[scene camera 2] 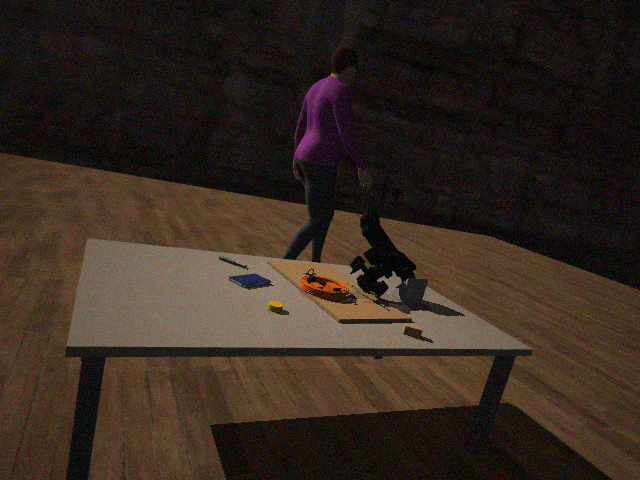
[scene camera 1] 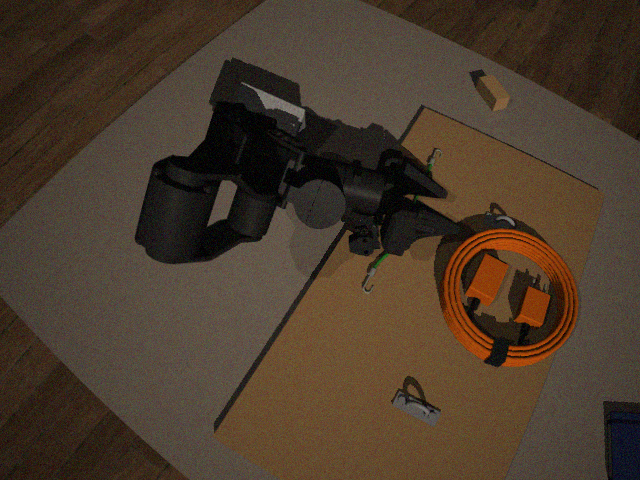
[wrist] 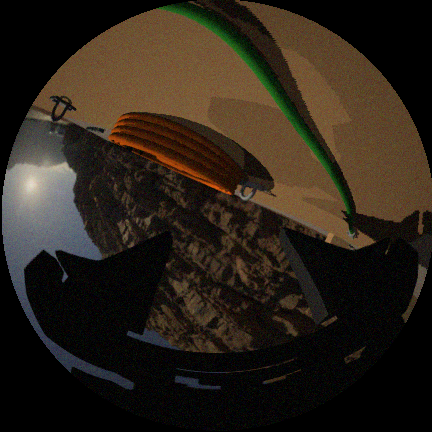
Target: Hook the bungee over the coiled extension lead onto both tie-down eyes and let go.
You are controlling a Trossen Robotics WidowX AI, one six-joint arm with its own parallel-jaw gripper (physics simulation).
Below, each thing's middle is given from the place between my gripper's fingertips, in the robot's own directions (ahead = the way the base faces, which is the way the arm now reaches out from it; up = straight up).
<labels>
I see my gripper 12 cm short of the orange coiled extension lead (scene camera 1: 484, 285), 5 cm to the left of it and 5 cm above it. Also, from my hand: small wooden block (scene camera 1: 489, 88) (32 cm to the left, 6 cm below, 2 cm behind).
</labels>
